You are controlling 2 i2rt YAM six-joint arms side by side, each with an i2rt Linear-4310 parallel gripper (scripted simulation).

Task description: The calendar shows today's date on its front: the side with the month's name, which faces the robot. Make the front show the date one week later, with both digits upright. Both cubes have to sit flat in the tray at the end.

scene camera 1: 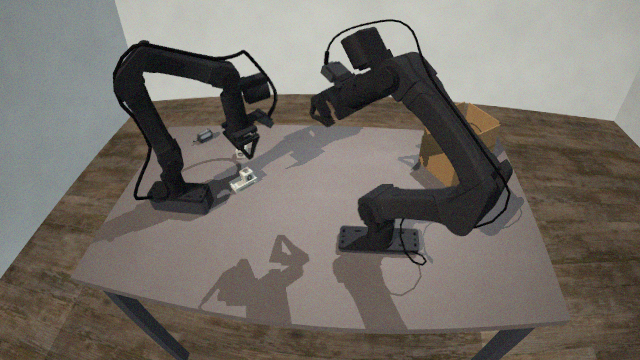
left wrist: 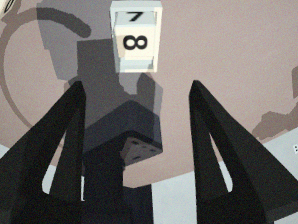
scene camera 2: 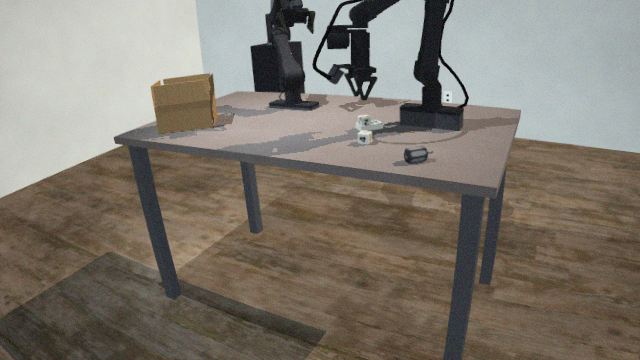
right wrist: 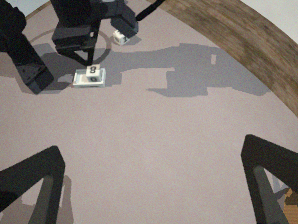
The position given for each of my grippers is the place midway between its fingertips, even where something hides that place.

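Observation:
Scene camera 1 gives me my left gripper (scene camera 1: 245,154), my right gripper (scene camera 1: 327,106) and a cardboard box (scene camera 1: 432,157). In scene camera 2 I can see the cardboard box (scene camera 2: 186,106) again, along with my left gripper (scene camera 2: 360,98). The left wrist view has an arm base (left wrist: 130,116) and my left gripper (left wrist: 137,87), but the cardboard box is out of frame in the left wrist view. As for the right wrist view, it's got my left gripper (right wrist: 91,53) and my right gripper (right wrist: 150,153).

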